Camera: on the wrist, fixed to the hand. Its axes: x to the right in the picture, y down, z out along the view.
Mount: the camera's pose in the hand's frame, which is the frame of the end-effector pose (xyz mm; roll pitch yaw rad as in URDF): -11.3 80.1 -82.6 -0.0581 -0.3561 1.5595
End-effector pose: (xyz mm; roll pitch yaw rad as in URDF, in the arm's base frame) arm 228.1 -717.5 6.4 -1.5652 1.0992 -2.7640
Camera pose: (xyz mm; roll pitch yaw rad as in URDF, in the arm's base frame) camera 269.3 -612.8 -20.1 1.3293 0.4493 -0.0261
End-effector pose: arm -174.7 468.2 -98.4 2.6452 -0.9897 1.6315
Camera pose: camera -137.7 371.5 -47.0 -2.2099 -0.0857 -0.0510
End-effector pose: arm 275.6 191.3 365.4 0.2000 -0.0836 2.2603
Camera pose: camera 206.1 126.4 299.6 -0.1539 -0.5550 -2.4126
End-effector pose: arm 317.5 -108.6 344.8 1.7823 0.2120 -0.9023
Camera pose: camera 373.3 -76.1 440.7 2.6845 -0.9650 -2.1371
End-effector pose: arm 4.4 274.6 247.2 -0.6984 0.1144 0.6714
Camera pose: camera -19.8 265.9 134.5 0.0556 0.3412 2.2717
